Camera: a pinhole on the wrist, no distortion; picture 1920 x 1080 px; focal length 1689.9 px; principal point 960.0 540.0 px. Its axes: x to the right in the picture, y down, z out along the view. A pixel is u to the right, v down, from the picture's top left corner.
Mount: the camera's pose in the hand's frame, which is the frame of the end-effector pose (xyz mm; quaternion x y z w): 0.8 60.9 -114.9 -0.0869 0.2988 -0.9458 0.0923
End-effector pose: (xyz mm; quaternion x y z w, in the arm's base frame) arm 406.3 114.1 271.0 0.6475 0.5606 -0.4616 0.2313
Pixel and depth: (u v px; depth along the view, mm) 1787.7 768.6 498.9
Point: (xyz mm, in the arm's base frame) 16.5 -85.5 314.1
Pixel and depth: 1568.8 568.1 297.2
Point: 240.5 20.6 268.8
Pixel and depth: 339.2 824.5 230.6
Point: 312.4 173.4 151.2
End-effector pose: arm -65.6 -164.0 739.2 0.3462 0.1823 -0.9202 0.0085
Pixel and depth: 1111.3 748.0 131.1
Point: -73.8 -130.9 723.1
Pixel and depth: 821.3 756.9 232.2
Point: -167.6 -93.4 757.1
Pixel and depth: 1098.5 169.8 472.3
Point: -333.9 -155.0 974.5
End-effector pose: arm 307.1 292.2 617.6 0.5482 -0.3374 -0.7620 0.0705
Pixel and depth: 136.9 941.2 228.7
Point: 241.8 287.8 442.4
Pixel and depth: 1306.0 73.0 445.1
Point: 49.2 516.9 614.8
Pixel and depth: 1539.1 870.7 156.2
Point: 329.1 345.0 591.2
